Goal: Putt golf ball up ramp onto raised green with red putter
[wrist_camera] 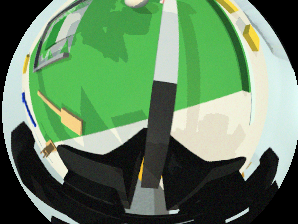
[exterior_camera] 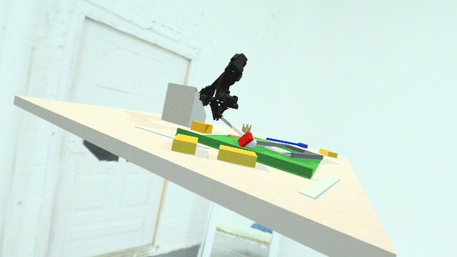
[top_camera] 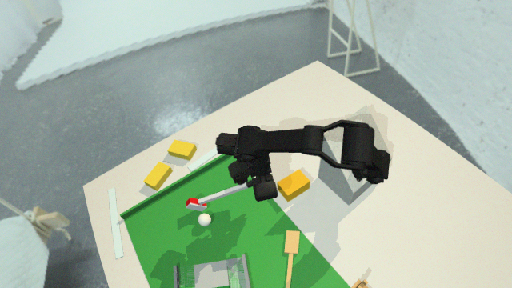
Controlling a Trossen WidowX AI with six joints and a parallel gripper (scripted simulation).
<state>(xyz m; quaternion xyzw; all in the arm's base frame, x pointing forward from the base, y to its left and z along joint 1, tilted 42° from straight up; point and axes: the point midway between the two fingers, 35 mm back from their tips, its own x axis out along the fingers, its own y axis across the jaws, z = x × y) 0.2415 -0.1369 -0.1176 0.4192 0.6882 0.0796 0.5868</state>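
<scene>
Now: the red putter 11 cm ahead of my gripper tip and 5 cm to the right of it. Also, from my gripper tip: blue putter: 62 cm to the left, 27 cm ahead, 6 cm below; then white golf ball: 21 cm ahead, 5 cm to the right, 5 cm below; then green mat: 24 cm ahead, 12 cm to the left, 7 cm below.
</scene>
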